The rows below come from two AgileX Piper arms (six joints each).
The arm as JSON. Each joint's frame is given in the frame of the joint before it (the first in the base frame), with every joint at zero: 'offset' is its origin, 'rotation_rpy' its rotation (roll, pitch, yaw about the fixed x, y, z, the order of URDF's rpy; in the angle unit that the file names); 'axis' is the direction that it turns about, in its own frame. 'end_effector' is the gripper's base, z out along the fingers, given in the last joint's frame.
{
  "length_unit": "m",
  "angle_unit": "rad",
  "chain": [
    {
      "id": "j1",
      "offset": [
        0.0,
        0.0,
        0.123
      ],
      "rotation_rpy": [
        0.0,
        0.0,
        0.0
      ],
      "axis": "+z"
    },
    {
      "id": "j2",
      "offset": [
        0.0,
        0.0,
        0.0
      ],
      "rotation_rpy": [
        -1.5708,
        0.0,
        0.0
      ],
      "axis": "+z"
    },
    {
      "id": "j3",
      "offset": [
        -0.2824,
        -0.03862,
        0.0
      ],
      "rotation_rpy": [
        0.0,
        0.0,
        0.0
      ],
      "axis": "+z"
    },
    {
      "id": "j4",
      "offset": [
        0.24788,
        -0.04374,
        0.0
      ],
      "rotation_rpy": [
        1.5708,
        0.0,
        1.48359
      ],
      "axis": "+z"
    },
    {
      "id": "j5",
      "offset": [
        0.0,
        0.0,
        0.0
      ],
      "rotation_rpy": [
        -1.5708,
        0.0,
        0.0
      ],
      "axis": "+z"
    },
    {
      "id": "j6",
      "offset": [
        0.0,
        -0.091,
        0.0
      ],
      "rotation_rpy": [
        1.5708,
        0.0,
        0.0
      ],
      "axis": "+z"
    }
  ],
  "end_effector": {
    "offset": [
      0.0,
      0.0,
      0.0
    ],
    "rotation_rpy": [
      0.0,
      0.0,
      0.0
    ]
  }
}
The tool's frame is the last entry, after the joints.
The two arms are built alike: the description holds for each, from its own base.
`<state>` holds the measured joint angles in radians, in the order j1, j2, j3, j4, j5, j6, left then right.
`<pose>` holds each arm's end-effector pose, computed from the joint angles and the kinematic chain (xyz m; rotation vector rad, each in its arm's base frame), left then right.
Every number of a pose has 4 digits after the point. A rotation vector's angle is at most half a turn.
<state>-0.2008 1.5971 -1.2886 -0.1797 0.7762 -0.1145 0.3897 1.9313 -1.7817 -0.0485 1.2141 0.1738</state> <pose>0.3359 -0.0800 0.2952 -0.0065 2.5827 -0.3285 0.3843 0.1534 0.2929 -0.3210 2.8271 0.0517</pose>
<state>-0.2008 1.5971 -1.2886 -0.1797 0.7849 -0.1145 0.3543 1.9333 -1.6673 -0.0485 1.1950 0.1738</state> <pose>0.3352 -0.0800 0.2948 -0.0054 2.5914 -0.3280 0.3810 0.1366 0.2613 -0.2844 2.9255 0.0093</pose>
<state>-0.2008 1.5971 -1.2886 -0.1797 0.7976 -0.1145 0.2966 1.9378 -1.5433 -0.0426 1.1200 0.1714</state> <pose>0.3342 -0.0799 0.2942 -0.0039 2.6042 -0.3271 0.3798 0.1124 0.2279 -0.2108 2.9854 -0.0079</pose>
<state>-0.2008 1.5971 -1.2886 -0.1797 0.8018 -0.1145 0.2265 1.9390 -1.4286 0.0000 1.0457 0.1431</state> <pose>0.3339 -0.0799 0.2940 -0.0034 2.6084 -0.3268 0.3748 0.0864 0.1991 -0.1268 3.0386 0.0285</pose>
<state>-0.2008 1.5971 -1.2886 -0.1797 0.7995 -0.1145 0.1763 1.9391 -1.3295 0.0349 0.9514 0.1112</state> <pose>0.3341 -0.0799 0.2941 -0.0036 2.6061 -0.3270 0.3686 0.0683 0.1760 -0.0705 3.0483 0.0656</pose>
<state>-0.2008 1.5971 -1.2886 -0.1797 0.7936 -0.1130 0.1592 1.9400 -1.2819 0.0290 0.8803 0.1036</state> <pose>0.3345 -0.0799 0.2944 -0.0024 2.6000 -0.3268 0.3666 0.0609 0.1651 -0.0582 3.0250 0.0589</pose>
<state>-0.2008 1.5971 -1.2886 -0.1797 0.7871 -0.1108 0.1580 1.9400 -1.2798 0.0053 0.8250 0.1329</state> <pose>0.3350 -0.0799 0.2947 -0.0003 2.5933 -0.3265 0.3715 0.0595 0.1653 -0.0324 2.9707 0.0435</pose>
